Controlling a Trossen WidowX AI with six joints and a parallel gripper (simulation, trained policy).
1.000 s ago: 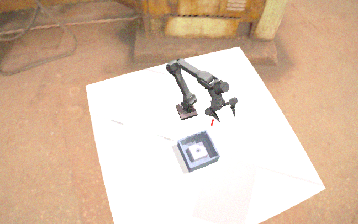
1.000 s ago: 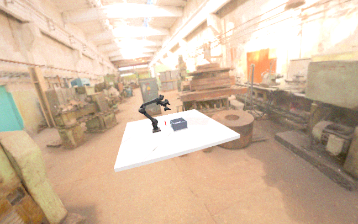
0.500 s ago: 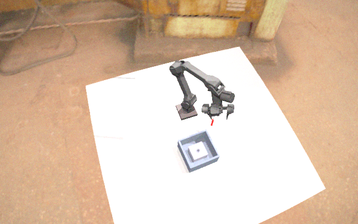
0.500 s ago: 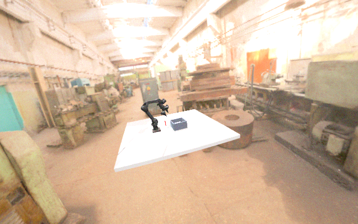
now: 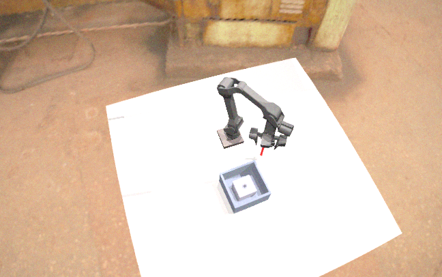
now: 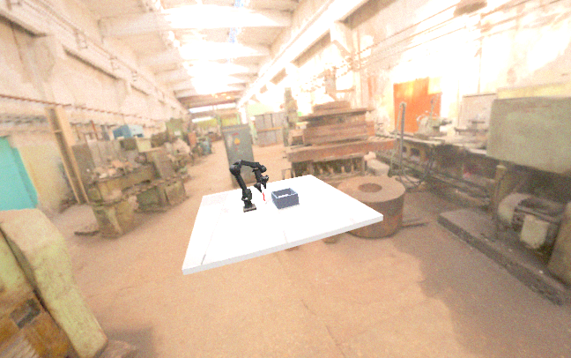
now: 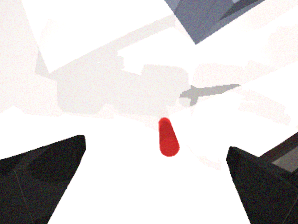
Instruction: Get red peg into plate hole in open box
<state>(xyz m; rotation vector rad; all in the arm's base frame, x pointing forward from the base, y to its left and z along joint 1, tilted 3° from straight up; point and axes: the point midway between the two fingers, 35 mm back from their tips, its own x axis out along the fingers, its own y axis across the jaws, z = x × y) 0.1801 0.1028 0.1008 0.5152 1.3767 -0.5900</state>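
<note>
Right now the red peg is 10 mm behind my gripper tip and 50 mm below it. From my gripper tip the other things lie so: blue-grey box: 130 mm ahead, 180 mm to the right, 70 mm below.
</note>
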